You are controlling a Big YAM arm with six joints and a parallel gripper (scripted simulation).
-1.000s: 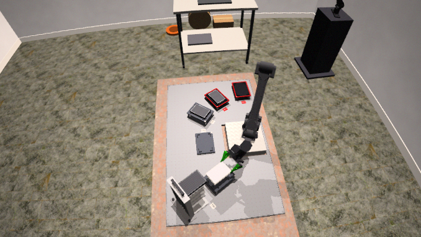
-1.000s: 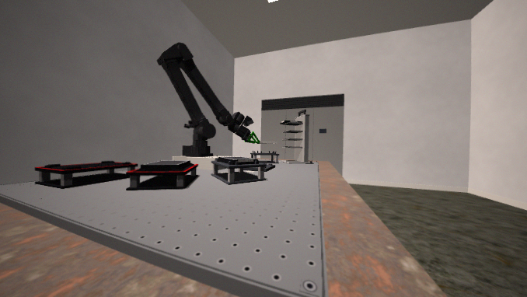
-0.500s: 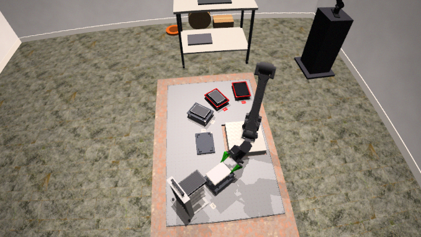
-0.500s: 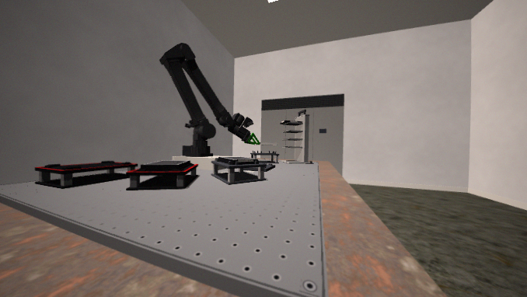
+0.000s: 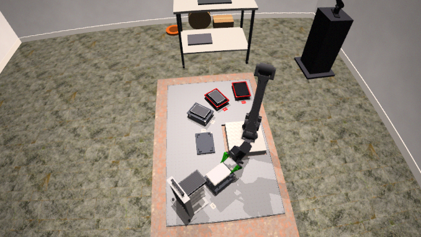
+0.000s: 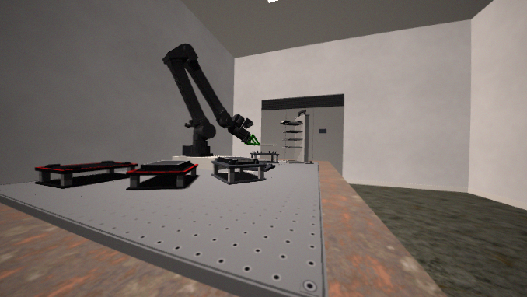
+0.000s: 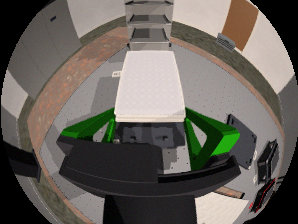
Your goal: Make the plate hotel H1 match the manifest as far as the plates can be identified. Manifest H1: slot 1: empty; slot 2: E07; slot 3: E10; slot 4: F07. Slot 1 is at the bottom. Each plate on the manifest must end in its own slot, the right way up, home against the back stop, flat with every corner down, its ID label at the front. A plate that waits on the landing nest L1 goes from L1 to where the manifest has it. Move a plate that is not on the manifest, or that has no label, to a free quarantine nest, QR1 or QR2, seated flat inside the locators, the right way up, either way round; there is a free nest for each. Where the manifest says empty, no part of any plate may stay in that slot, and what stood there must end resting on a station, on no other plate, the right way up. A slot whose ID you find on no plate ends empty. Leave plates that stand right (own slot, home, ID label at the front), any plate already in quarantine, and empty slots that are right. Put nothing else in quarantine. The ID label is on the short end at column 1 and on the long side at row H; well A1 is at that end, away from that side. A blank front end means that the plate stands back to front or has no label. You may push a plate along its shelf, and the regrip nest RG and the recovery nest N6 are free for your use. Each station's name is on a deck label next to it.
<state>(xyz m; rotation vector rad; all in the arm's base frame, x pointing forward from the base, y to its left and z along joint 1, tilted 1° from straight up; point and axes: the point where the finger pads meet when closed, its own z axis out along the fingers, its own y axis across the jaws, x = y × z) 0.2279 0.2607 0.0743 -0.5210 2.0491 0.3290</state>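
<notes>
Now: the white plate 50 mm ahead of my hand and 30 mm to the left of it. From my hand the other things lie so: plate hotel H1: 280 mm ahead, 160 mm to the left, 40 mm above; then N6 deck label: 80 mm ahead, 360 mm to the right, 120 mm below; then H1 deck label: 110 mm ahead, 180 mm to the left, 120 mm below.
</notes>
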